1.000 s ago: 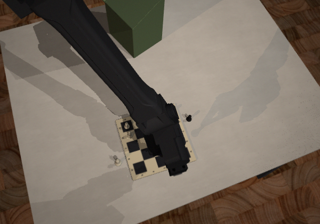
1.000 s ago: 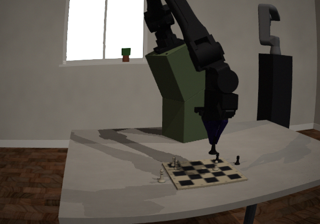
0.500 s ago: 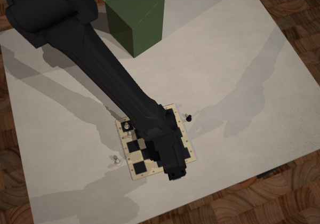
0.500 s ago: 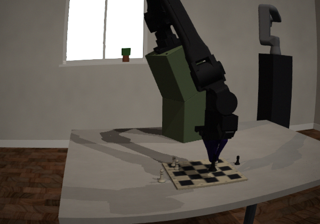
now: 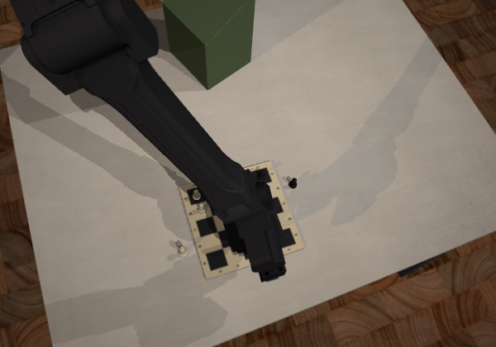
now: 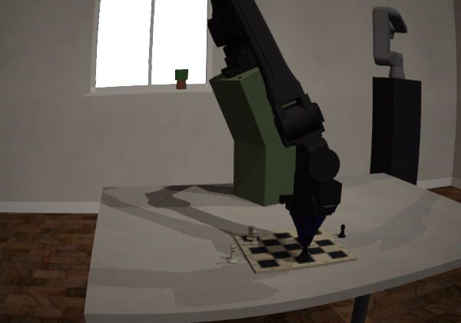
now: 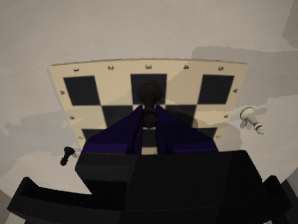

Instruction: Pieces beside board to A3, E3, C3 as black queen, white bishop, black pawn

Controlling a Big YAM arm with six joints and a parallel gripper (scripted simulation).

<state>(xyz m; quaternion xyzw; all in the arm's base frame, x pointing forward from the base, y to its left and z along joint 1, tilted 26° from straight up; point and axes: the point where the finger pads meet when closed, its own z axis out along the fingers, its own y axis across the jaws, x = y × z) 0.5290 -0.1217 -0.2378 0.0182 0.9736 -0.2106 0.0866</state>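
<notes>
Right now the black queen is 1 cm below my hand. The rest, counted from my hand: chessboard: 7 cm behind, 4 cm below; white bishop: 14 cm to the right, 4 cm behind, 2 cm below.
</notes>
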